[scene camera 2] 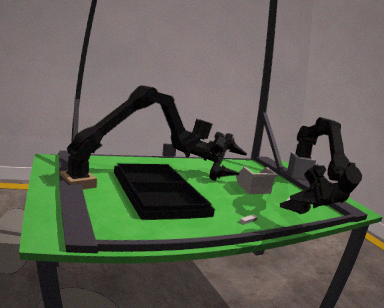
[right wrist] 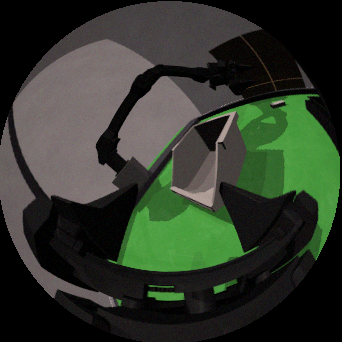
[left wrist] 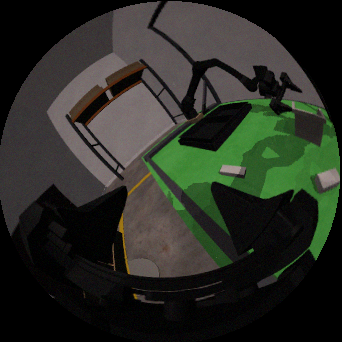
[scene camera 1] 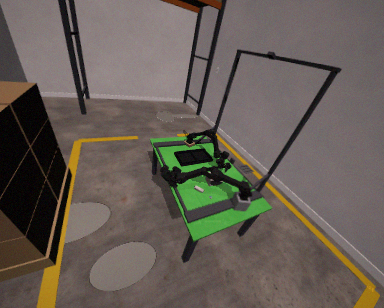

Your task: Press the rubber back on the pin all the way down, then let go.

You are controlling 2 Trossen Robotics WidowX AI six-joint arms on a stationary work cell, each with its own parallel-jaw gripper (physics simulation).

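Where they show: left gripper, between the fingertips: (scene camera 2: 284, 201) (right wrist: 253, 73) (left wrist: 169, 188) (scene camera 1: 170, 168); right gripper, between the fingertips: (scene camera 2: 243, 164) (right wrist: 180, 186); left arm's base, origin of its link: (scene camera 2: 303, 156) (right wrist: 122, 167) (scene camera 1: 243, 197); right arm's base, origin of its link: (scene camera 2: 77, 174) (left wrist: 193, 116) (scene camera 1: 189, 142).
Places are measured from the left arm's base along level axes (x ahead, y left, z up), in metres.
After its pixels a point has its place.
Observation:
No rubber on a pin can be made out; a tiny piece (scene camera 1: 210, 197) @(x 0.046, y 0.229, z -0.106 m) on the table is too small to identify. A short white block (scene camera 2: 248, 219) @(x 0.284, y 0.503, z -0.097 m) (left wrist: 232, 171) @(x 0.275, y 0.494, z -0.096 m) (right wrist: 278, 104) @(x 0.287, y 0.482, z -0.101 m) lies near the table's long edge. A larger white block (scene camera 1: 199, 189) @(x 0.105, y 0.321, z -0.093 m) (left wrist: 327, 180) lies farther in. My right gripper (scene camera 2: 241, 164) @(x 0.280, y 0.128, z -0.039 m) (left wrist: 298, 100) (right wrist: 180, 186) @(x 0.280, y 0.128, z -0.039 m) is open and empty, low beside a grey open box (scene camera 2: 257, 181) @(x 0.235, y 0.251, z -0.061 m) (left wrist: 310, 127) (right wrist: 232, 150) @(x 0.274, y 0.209, z -0.063 m); contact is unclear. My left gripper (scene camera 1: 167, 176) (scene camera 2: 292, 204) @(x 0.212, y 0.583, z -0.003 m) (left wrist: 169, 188) @(x 0.212, y 0.583, z -0.003 m) (right wrist: 253, 73) @(x 0.212, y 0.583, z -0.003 m) is open and empty, above the table edge, apart from the blocks.
A black two-compartment tray (scene camera 1: 181, 163) @(x 0.414, y 0.490, z -0.095 m) (scene camera 2: 212, 212) @(x 0.388, y 0.491, z -0.093 m) (left wrist: 200, 143) @(x 0.430, y 0.511, z -0.087 m) lies on the green table (scene camera 1: 202, 231) @(x -0.242, y 0.312, z -0.108 m) (scene camera 2: 45, 220) @(x 0.808, y 0.712, z -0.108 m). Dark raised strips (scene camera 2: 77, 220) @(x 0.714, y 0.702, z -0.087 m) run along the table's edges. A dark overhead frame (scene camera 1: 312, 110) @(x 0.170, y -0.245, z 0.686 m) stands behind the arms.

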